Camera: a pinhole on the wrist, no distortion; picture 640 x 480 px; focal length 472.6 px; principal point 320.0 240.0 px. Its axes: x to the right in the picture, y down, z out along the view. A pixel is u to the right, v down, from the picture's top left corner.
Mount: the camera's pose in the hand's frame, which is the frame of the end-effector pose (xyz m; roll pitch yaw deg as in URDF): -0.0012 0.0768 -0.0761 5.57 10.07 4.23
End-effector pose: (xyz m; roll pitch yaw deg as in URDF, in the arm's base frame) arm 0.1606 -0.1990 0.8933 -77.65 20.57 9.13
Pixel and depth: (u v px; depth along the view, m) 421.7 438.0 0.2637
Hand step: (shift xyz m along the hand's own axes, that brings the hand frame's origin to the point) 0.0959 0.1686 0.1829
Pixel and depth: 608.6 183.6 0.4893
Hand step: 0.3839 -0.0006 0.3456
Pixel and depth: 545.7 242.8 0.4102
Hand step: 0.2651 0.0590 0.2919
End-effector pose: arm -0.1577 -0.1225 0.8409 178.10 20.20 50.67
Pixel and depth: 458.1 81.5 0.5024
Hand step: 0.2433 -0.1222 0.3745
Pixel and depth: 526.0 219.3 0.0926
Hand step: 0.0554 0.0679 0.0072
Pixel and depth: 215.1 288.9 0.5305
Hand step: -0.0241 0.0783 0.4696
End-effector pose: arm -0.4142 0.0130 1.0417 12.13 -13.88 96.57
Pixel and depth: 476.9 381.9 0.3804
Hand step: 0.1851 0.1675 0.2855
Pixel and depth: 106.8 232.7 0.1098
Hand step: -0.0299 0.0623 0.0400
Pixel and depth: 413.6 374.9 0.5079
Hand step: 0.1812 0.1855 0.4179
